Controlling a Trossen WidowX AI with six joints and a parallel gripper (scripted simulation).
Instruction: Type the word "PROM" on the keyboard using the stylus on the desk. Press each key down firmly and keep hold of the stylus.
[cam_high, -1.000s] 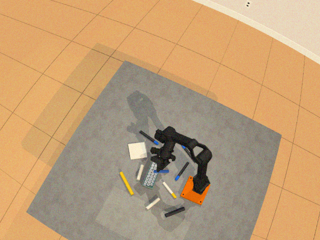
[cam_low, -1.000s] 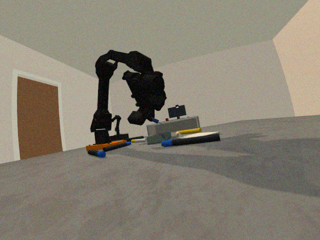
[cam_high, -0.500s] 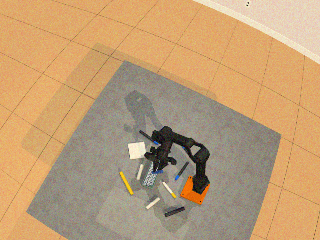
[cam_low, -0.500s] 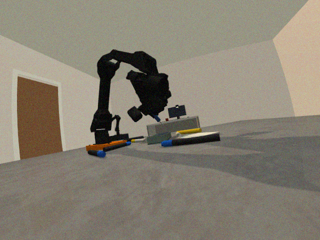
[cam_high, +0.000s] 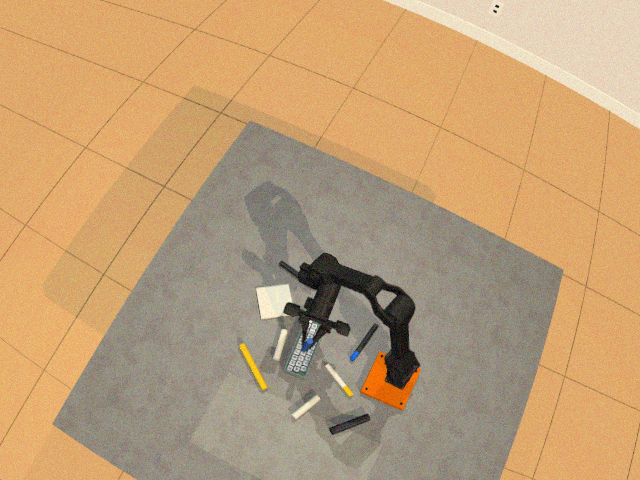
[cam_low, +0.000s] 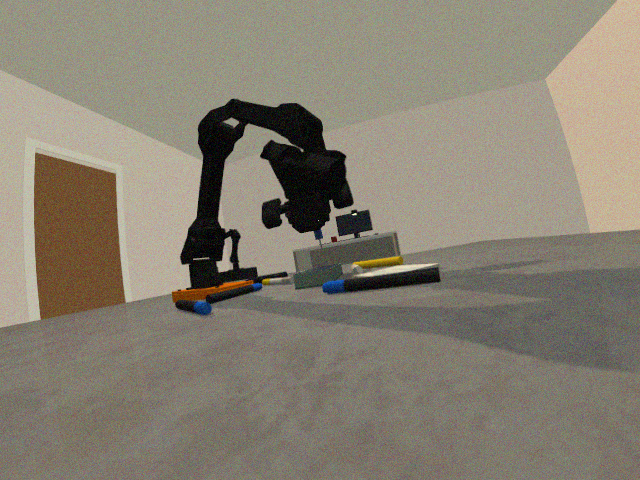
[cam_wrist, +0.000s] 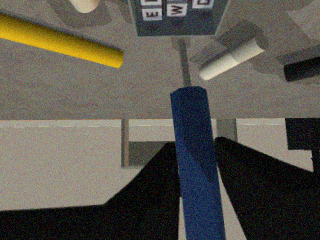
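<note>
Right now the white pad is 160 mm ahead of my gripper tip, 120 mm to the right of it and 120 mm below it. Also, from my gripper tip: blue stylus (10 mm below); stylus tip (50 mm below); white-yellow stick (140 mm behind, 10 mm to the left, 110 mm below).
</note>
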